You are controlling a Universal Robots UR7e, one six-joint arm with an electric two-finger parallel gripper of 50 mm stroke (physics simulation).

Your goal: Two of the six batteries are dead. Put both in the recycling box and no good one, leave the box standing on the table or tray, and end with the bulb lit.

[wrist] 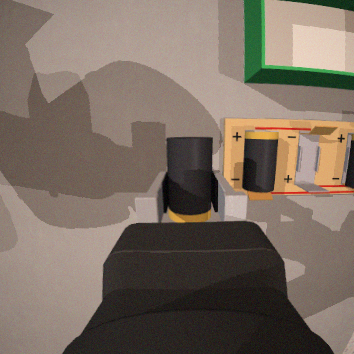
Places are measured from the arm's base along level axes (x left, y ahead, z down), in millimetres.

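Pixels of known places: gripper, fingertip midpoint: (189, 183).
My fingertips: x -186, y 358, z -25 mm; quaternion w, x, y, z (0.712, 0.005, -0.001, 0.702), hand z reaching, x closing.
For each thing: its middle in the pictures, then the offset to it from my fingertips. "pt": a spot on its surface instead. Level surfaces: height alone.
- black battery with a gold end, body centre: (189, 177) dx +7, dy +0, dz -9 mm
- orange battery holder at a spot on its surface: (227, 160) pt dx +8, dy +45, dz +72 mm
- second battery at the middle of its body: (259, 160) dx +10, dy +76, dz +53 mm
- green-walled recycling box at the middle of its body: (320, 32) dx +145, dy +139, dz +52 mm
- grey table at its surface level: dz +82 mm
My gripper (189, 183) is shut on a black battery with a gold end (189, 172), held above the table to the left of the orange battery holder (227, 160). The gold end of the held battery points toward the gripper body. In the holder, a second battery (260, 162) sits in the left bay with its gold end at the + far side. The middle bay is empty and shows its grey metal clips (307, 160). Part of another battery (351, 162) shows in the right bay at the view's edge. The bulb does not show.
The green-walled recycling box (254, 50) stands beyond the holder at the upper right, cut off by the view's edge. Its visible floor is light, with no battery on the part in view. Broad shadows of the arm fall on the grey table (165, 30).
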